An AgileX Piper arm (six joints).
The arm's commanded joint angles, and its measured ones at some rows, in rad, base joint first. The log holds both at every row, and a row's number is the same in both.
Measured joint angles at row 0:
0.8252 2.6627 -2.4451 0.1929 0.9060 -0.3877
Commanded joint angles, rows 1 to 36:
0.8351 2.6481 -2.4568 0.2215 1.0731 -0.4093
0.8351 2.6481 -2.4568 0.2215 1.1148 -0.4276
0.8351 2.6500 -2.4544 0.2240 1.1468 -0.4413
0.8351 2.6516 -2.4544 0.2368 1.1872 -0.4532
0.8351 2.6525 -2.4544 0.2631 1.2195 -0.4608
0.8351 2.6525 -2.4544 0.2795 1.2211 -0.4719
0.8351 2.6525 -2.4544 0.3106 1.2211 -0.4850
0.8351 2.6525 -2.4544 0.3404 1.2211 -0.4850
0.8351 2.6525 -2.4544 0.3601 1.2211 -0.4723
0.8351 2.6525 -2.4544 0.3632 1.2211 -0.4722
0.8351 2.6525 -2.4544 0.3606 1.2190 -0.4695
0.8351 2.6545 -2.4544 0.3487 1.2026 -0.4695
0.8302 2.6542 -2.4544 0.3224 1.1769 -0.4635
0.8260 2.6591 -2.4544 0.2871 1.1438 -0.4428
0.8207 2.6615 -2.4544 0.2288 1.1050 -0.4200
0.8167 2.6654 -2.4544 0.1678 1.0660 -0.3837
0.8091 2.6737 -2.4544 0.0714 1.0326 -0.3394
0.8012 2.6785 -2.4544 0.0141 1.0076 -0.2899
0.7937 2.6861 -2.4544 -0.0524 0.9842 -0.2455
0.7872 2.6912 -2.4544 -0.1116 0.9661 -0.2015
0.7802 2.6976 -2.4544 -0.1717 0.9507 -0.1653
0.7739 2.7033 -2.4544 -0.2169 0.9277 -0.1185
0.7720 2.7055 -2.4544 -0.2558 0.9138 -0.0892
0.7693 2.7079 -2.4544 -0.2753 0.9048 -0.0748
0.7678 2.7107 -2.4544 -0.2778 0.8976 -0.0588
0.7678 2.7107 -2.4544 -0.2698 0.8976 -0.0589
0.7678 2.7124 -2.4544 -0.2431 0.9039 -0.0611
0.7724 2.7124 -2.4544 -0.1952 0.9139 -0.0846
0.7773 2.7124 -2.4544 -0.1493 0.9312 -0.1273
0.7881 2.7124 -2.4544 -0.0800 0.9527 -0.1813
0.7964 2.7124 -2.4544 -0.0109 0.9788 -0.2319
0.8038 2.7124 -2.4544 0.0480 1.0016 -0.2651
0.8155 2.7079 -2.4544 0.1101 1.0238 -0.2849
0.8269 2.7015 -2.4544 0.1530 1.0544 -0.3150
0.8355 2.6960 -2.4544 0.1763 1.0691 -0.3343
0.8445 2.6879 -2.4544 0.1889 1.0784 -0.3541
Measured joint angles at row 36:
0.7874 2.6808 -2.4702 -0.0125 0.9271 -0.2558
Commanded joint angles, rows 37 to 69:
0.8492 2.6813 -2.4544 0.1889 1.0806 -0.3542
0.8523 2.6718 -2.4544 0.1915 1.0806 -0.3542
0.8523 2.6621 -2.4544 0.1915 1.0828 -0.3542
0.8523 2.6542 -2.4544 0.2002 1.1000 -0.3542
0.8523 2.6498 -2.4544 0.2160 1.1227 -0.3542
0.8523 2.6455 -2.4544 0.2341 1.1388 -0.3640
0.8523 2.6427 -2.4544 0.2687 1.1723 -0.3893
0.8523 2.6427 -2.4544 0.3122 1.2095 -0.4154
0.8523 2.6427 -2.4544 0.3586 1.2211 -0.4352
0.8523 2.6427 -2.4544 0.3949 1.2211 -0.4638
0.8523 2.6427 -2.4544 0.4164 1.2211 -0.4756
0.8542 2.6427 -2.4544 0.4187 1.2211 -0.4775
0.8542 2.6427 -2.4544 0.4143 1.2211 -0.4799
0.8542 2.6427 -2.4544 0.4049 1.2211 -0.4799
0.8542 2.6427 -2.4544 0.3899 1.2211 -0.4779
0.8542 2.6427 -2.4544 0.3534 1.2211 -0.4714
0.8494 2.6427 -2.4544 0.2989 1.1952 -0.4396
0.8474 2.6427 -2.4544 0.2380 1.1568 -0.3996
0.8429 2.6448 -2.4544 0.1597 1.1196 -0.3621
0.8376 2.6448 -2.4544 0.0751 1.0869 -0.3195
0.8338 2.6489 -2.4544 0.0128 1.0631 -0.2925
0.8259 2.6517 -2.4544 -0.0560 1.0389 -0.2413
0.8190 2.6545 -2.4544 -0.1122 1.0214 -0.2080
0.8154 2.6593 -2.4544 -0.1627 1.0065 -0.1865
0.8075 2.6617 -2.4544 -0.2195 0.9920 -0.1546
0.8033 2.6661 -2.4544 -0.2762 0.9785 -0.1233
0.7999 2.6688 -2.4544 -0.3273 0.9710 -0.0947
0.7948 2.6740 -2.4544 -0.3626 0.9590 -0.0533
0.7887 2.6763 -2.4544 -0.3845 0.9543 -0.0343
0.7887 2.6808 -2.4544 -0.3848 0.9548 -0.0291
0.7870 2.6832 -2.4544 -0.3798 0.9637 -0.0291
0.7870 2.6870 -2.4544 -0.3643 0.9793 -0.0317
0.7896 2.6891 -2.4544 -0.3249 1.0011 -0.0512
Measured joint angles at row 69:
0.7934 2.6737 -2.4598 -0.3435 0.9577 -0.0548
